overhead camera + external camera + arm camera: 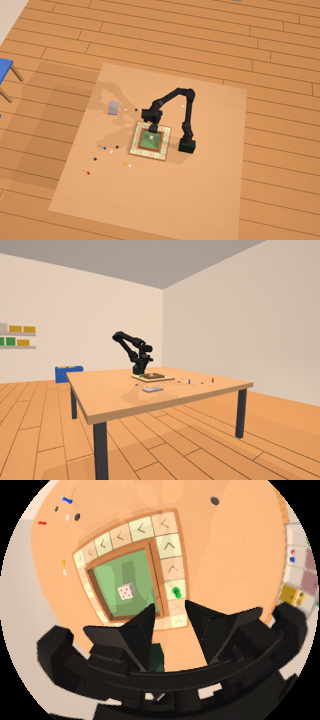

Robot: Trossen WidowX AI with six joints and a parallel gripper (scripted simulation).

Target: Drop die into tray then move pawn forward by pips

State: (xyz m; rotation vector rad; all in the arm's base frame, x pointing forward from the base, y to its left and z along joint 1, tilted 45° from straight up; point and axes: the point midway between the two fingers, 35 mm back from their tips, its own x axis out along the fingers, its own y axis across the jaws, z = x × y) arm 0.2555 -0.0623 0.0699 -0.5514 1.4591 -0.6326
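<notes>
Right now the green pawn is 10 mm behind my gripper tip, 20 mm to the right of it and 50 mm below it. The rest, counted from my gripper tip: white die: 10 mm ahead, 80 mm to the left, 50 mm below; yellow disc: 160 mm ahead, 320 mm to the left, 80 mm below; grey slab: 380 mm ahead, 120 mm to the right, 80 mm below.
</notes>
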